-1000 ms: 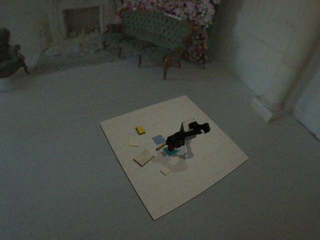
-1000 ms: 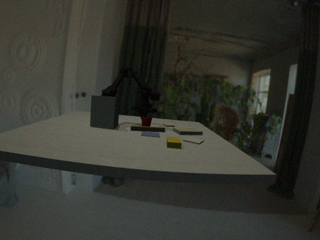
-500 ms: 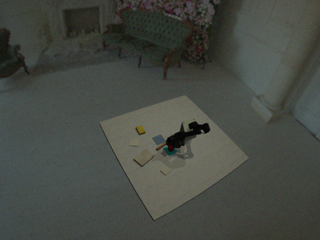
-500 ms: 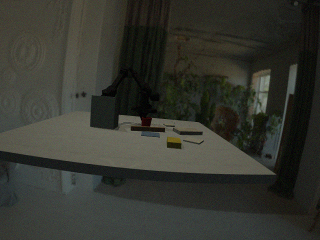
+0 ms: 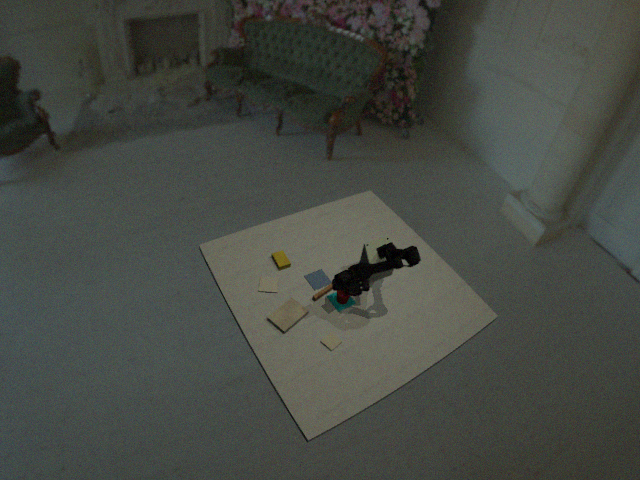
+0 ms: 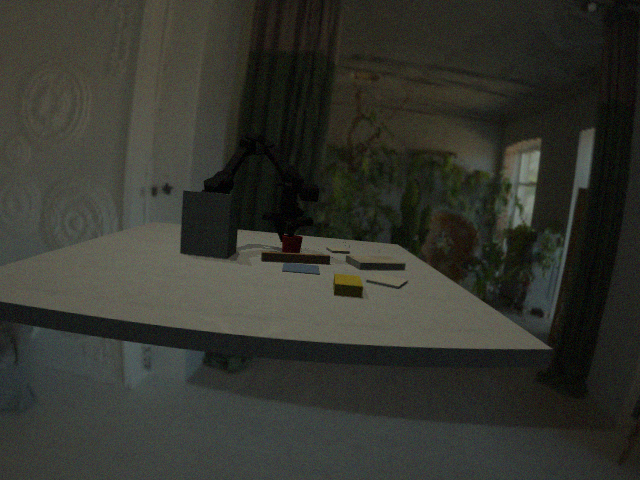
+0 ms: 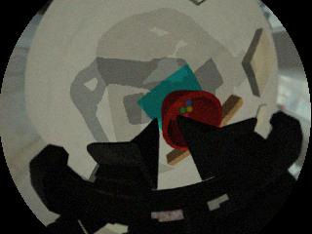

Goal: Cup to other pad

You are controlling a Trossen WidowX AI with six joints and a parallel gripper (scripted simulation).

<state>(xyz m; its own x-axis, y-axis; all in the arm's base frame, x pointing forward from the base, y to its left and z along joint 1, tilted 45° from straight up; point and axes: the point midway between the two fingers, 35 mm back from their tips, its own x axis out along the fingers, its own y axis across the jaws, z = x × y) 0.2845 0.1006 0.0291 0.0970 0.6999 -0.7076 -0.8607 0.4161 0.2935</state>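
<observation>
Right now the red cup is 2 cm ahead of my gripper tip, 1 cm to the right of it and 1 cm below it. The rest, counted from my gripper tip: blue-grey pad: 20 cm to the right, 6 cm below, 6 cm ahead; then wooden bar: 11 cm to the right, 4 cm below, 4 cm ahead; then teal pad: 6 cm below, 3 cm ahead, 2 cm to the right.
</observation>
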